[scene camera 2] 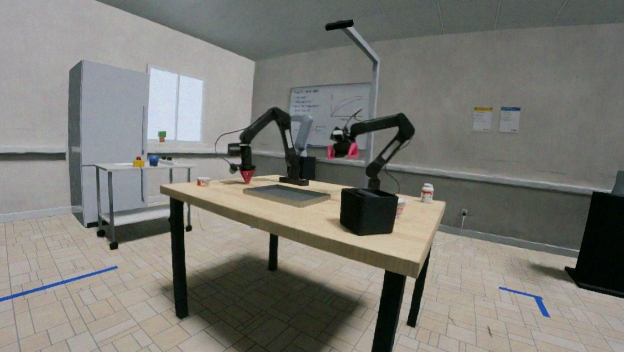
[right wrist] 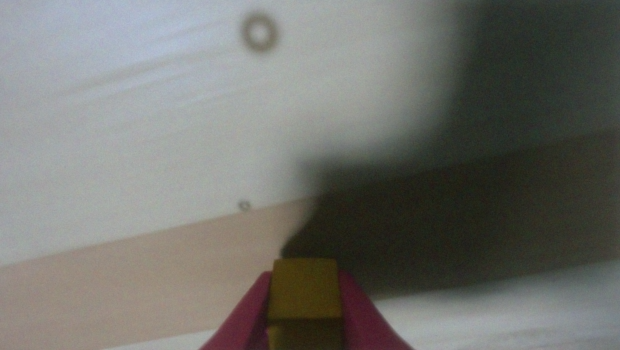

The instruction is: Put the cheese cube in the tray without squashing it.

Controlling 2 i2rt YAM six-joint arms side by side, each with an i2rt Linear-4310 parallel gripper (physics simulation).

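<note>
The yellow-brown cheese cube [right wrist: 306, 290] sits at the bottom of the right wrist view between my right gripper's pink fingers, which touch its two sides. My right gripper [scene camera 2: 247, 179] [right wrist: 305, 285] points down, low over the table at the left of the tray, shut on the cube. The cube cannot be made out in scene camera 2, and I cannot tell whether it touches the table. The grey tray [scene camera 2: 300, 203] lies flat near the middle of the table. My left gripper [scene camera 2: 343, 151] is open and empty, raised high above the table's back right.
A black bin [scene camera 2: 367, 215] stands on the wooden table [scene camera 2: 300, 230] at the front right, with a partly hidden red-and-white cup [scene camera 2: 401, 206] behind it. A white bottle [scene camera 2: 427, 193] stands at the right edge. A small red-and-white tub [scene camera 2: 203, 182] stands at the left edge.
</note>
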